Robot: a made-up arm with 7 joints. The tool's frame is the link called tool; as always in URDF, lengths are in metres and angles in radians. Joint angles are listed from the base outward. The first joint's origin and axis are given. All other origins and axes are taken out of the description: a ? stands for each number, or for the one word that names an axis. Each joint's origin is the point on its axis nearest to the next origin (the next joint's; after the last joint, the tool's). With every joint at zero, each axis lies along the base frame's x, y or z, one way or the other. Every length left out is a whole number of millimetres.
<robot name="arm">
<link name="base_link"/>
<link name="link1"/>
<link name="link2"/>
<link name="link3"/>
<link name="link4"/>
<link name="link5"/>
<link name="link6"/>
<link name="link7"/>
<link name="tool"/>
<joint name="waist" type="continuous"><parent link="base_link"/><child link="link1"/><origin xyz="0.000 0.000 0.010" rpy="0.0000 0.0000 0.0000"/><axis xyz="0 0 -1"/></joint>
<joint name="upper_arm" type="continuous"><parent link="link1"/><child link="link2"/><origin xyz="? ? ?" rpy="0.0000 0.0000 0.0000"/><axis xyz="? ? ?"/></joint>
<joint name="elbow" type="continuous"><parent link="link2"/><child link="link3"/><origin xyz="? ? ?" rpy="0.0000 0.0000 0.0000"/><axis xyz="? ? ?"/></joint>
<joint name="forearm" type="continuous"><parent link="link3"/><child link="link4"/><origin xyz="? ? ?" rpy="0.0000 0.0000 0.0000"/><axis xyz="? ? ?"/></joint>
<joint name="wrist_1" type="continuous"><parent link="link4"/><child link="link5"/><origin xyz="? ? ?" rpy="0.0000 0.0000 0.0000"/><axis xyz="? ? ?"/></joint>
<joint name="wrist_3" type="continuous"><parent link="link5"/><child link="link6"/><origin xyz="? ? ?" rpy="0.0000 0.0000 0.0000"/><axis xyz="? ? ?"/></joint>
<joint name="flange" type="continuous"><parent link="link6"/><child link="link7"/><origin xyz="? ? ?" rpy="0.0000 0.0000 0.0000"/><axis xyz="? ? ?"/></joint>
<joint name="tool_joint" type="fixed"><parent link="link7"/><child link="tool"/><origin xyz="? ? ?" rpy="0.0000 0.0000 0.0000"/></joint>
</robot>
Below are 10 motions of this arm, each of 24 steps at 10 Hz.
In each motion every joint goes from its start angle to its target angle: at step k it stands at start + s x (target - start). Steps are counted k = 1, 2, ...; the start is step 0. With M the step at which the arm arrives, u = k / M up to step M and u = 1 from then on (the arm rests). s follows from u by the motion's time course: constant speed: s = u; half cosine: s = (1 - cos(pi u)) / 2; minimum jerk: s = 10 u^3 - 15 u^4 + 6 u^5.
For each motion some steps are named. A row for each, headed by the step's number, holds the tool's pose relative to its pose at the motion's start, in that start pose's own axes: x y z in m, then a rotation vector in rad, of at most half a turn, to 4 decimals.
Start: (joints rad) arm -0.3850 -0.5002 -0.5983 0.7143 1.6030 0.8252 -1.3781
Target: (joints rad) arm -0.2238 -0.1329 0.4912 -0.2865 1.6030 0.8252 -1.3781
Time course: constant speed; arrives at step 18
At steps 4, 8, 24:
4: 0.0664 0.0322 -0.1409 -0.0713 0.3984 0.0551
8: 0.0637 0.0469 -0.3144 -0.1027 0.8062 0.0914
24: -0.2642 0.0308 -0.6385 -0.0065 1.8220 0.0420

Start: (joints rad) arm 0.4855 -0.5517 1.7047 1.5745 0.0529 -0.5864 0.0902
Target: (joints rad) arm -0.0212 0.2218 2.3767 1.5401 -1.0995 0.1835 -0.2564
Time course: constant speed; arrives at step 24
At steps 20, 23, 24:
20: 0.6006 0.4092 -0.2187 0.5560 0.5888 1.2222
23: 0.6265 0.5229 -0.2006 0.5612 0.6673 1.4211
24: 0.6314 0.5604 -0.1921 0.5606 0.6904 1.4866

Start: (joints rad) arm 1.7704 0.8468 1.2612 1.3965 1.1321 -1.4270 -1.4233
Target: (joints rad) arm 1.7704 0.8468 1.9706 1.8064 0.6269 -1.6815 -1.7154
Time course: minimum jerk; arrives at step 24
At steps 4, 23, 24:
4: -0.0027 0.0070 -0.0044 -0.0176 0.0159 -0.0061
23: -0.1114 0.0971 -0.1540 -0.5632 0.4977 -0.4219
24: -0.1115 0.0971 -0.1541 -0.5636 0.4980 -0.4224

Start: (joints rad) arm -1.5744 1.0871 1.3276 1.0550 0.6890 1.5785 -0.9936
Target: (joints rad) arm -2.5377 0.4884 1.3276 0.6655 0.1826 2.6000 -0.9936
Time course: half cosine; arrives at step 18
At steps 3, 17, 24:
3: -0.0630 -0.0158 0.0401 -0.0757 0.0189 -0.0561
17: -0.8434 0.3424 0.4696 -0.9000 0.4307 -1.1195
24: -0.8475 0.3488 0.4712 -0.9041 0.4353 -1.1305

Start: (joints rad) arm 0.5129 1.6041 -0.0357 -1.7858 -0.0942 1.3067 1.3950
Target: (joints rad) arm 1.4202 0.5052 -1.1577 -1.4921 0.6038 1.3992 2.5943
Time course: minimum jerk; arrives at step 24
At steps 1, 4, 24:
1: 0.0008 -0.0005 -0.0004 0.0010 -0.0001 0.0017
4: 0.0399 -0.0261 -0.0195 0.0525 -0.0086 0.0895
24: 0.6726 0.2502 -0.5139 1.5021 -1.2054 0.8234

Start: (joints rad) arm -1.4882 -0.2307 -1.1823 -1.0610 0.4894 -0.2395 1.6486
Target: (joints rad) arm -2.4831 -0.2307 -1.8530 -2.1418 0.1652 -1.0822 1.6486
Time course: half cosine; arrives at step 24
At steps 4, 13, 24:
4: -0.0217 -0.0084 -0.0016 -0.0738 -0.1223 0.0445
13: -0.2532 0.0137 -0.1454 -0.5629 -1.0455 -0.1269
24: -0.3324 0.2082 -0.4225 -0.7395 -1.4986 -0.9495

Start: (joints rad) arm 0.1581 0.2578 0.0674 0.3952 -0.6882 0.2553 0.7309
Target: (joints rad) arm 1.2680 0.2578 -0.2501 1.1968 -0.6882 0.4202 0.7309
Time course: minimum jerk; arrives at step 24
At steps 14, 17, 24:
14: 0.1151 0.0020 -0.2681 0.7060 -0.0921 -0.3484
17: 0.1637 0.0135 -0.3408 0.9192 -0.1788 -0.4146
24: 0.2093 0.0232 -0.3909 1.0826 -0.2662 -0.4511

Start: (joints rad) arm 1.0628 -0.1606 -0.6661 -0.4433 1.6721 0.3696 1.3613
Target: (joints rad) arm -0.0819 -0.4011 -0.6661 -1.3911 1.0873 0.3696 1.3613
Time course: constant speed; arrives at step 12
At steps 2, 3, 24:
2: 0.1378 -0.1940 -0.0050 0.0949 0.0212 0.2797
3: 0.2200 -0.2719 -0.0167 0.1469 0.0298 0.4153
24: 0.9743 -0.3767 -0.2896 0.7525 0.0099 1.4569

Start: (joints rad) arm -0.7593 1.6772 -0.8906 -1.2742 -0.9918 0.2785 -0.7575
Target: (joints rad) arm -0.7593 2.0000 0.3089 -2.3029 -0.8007 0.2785 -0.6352
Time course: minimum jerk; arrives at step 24
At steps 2, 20, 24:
2: -0.0023 0.0013 0.0022 -0.0069 -0.0041 -0.0032
20: -0.4019 0.4388 0.0376 -1.3770 -0.9164 -0.1642
24: -0.4125 0.4514 0.0244 -1.4287 -0.9489 -0.1514

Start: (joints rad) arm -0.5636 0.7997 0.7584 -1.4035 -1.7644 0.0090 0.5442
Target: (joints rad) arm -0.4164 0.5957 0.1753 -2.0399 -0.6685 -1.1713 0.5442
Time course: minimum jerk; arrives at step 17
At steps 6, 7, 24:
6: -0.1311 0.0954 0.1372 -0.3381 -0.2431 -0.1829
7: -0.1874 0.1533 0.1782 -0.4882 -0.3483 -0.2525
24: -0.4589 0.6878 0.0681 -1.6307 -1.0278 -0.7112

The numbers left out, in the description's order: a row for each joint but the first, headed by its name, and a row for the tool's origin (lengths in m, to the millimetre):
upper_arm: xyz -0.290 -0.030 0.000, axis 0 -1 0
elbow: xyz -0.110 0.000 0.250, axis 0 0 -1
forearm: xyz 0.050 0.150 0.000, axis 0 1 0
wrist_1: xyz -0.160 0.000 0.170, axis 0 0 -1
wrist_3: xyz 0.110 -0.320 0.000, axis 0 1 0
flange: xyz 0.080 0.000 0.060, axis 0 0 1
tool: xyz -0.100 -0.290 0.000

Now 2 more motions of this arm.
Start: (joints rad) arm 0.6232 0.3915 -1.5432 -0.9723 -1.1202 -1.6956 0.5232
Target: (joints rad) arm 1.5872 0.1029 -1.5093 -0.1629 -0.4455 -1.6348 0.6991
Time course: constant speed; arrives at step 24
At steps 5, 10, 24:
5: -0.1604 -0.0265 0.1179 -0.1574 0.3663 -0.0785
10: -0.2525 -0.0321 0.2641 -0.3150 0.7411 -0.1345
24: -0.2023 0.0125 0.5889 -0.7523 1.7961 -0.2386

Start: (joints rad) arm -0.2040 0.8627 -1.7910 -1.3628 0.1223 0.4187 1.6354
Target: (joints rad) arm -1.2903 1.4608 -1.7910 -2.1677 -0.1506 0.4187 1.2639
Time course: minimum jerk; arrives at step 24
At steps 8, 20, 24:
8: 0.0973 0.0892 0.1499 -0.3073 -0.0301 0.1965
20: 0.0892 0.7941 0.4109 -1.5150 -0.3573 0.7699
24: 0.0738 0.8300 0.4041 -1.5728 -0.3813 0.7932

